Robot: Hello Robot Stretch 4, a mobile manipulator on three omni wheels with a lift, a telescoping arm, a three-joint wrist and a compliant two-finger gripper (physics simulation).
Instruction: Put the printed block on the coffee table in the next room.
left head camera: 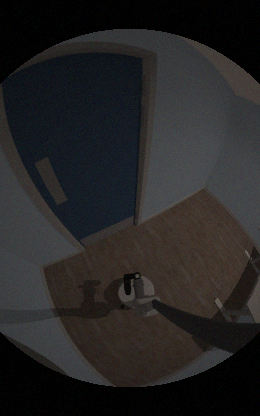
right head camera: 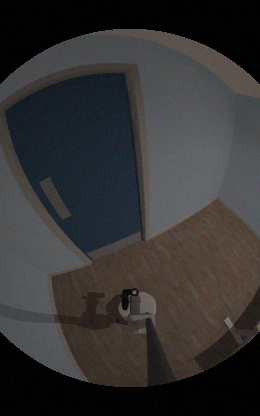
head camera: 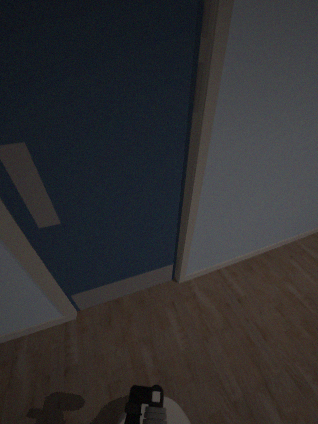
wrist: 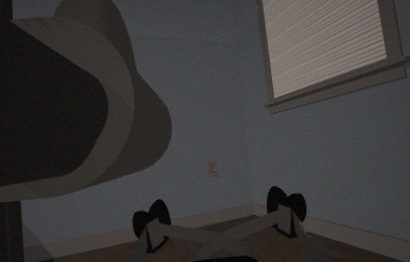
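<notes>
My gripper (wrist: 218, 209) is open in the wrist view, its two black-tipped fingers well apart with no object between them. In the head views the dark wrist is folded in over the round base, and the fingers are too small and dark to tell apart. The printed block and the coffee table do not show in these views. A dark blue door (head camera: 115, 150) (left head camera: 95, 120) (right head camera: 85, 145) fills the doorway in front of me and looks closed. It has a pale rectangular plate (head camera: 31, 185) (left head camera: 51, 181) (right head camera: 55, 198) on its left part and a pale strip along its bottom.
The pale door frame (head camera: 200, 150) stands between light blue walls. White legs of a piece of furniture (left head camera: 225, 309) (right head camera: 233, 330) show at the lower right of the side head views. The wrist view shows a window with blinds (wrist: 325, 40), a wall outlet (wrist: 212, 169) and a room corner.
</notes>
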